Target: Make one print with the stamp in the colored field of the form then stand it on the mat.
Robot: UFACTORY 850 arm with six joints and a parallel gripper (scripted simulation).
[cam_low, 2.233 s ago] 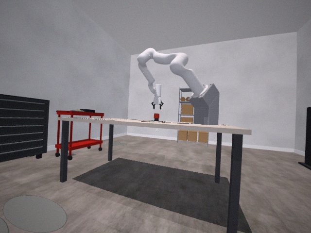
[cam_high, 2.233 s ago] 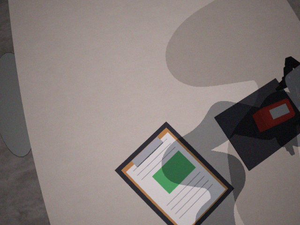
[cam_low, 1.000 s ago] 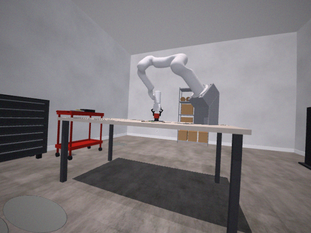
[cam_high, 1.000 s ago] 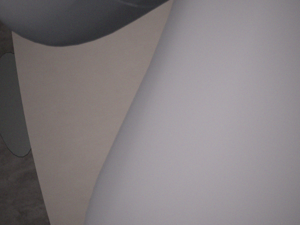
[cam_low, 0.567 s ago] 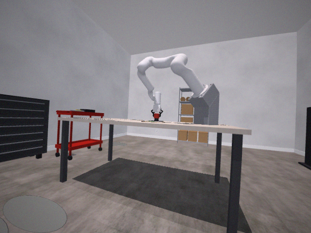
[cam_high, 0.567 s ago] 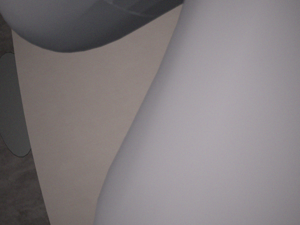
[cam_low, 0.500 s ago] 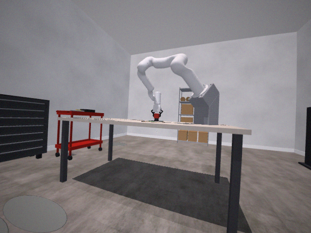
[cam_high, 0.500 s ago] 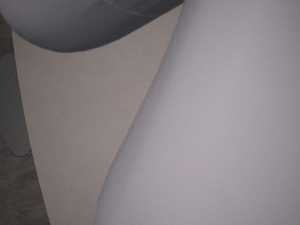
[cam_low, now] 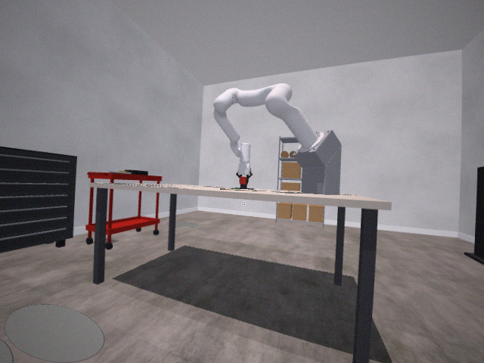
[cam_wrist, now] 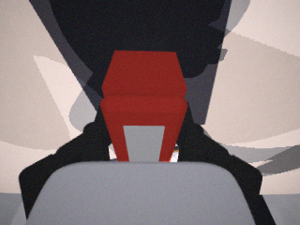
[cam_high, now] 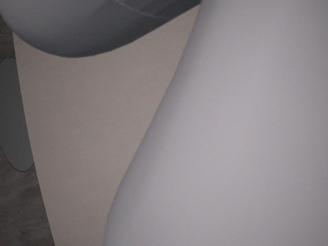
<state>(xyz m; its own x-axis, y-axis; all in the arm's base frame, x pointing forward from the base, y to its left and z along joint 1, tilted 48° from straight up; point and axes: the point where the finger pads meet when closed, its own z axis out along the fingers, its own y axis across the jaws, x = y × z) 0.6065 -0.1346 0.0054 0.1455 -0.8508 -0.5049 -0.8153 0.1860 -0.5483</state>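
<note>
Now: hand 2 cm above the red stamp. Also, from my hand: form 28 cm to the left, 9 cm behind, 6 cm below; then dark mat 7 cm below; then dark stamp base 5 cm below.
</note>
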